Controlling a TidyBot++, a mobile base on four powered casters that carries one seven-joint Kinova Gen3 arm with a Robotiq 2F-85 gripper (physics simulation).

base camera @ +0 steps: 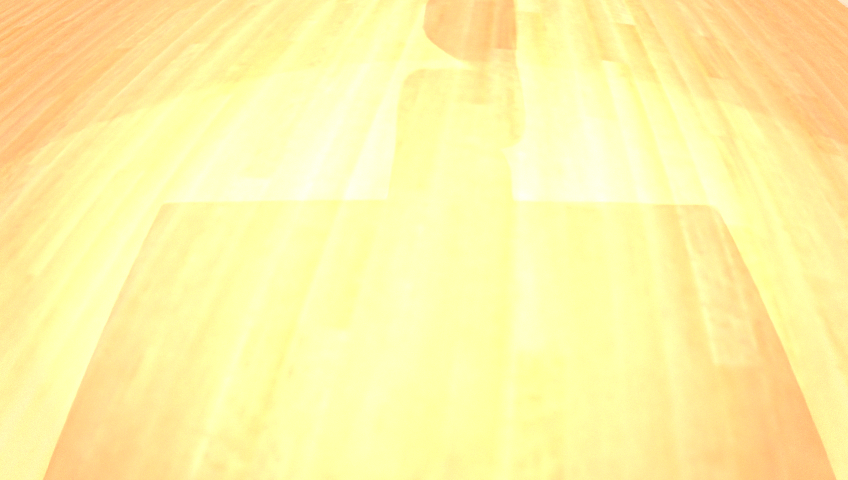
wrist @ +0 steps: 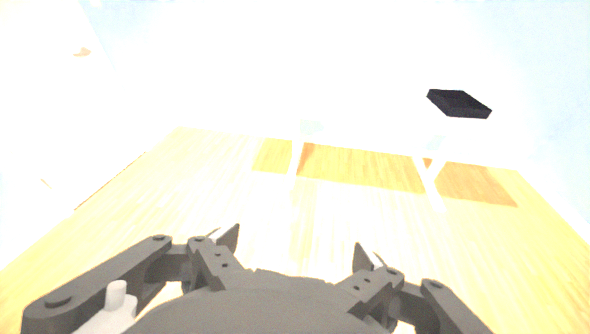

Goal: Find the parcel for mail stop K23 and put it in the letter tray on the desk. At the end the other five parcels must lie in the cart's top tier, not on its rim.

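Frame: origin at the arm's base, x ahead, y left, z up, level; centimetres.
Seen in the pictures: gripper, fingertip midpoint: (wrist: pixel 294 245).
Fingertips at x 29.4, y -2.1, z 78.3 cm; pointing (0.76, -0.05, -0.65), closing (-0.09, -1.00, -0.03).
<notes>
A point is followed by its place in that frame.
My gripper (wrist: pixel 294 245) @(x 29.4, y -2.1, z 78.3 cm) is open, with no thing between its fingers, at the bottom of the wrist view. A black, flat, rectangular thing (wrist: pixel 459 104) @(x 170.8, y -116.9, z 32.6 cm) shows at the upper right of the wrist view, well beyond the gripper. It may be the letter tray, but glare hides what bears it. Pale legs (wrist: pixel 430 185), which look like a desk's, stand on the floor below it and to its left. The desk top is washed out against the white background. The parcels and the cart do not show in either view.
The wooden floor (base camera: pixel 446 297) @(x 37.8, y -1.9, z -39.6 cm) (wrist: pixel 150 200) @(x 123.6, y 112.7, z -39.6 cm) is strongly overexposed. Broad shadows lie on it in the base view, and a darker band lies around the pale legs in the wrist view. A washed-out white surface with a small tan thing (wrist: pixel 81 52) @(x 172.7, y 149.0, z 53.4 cm) is at the upper left.
</notes>
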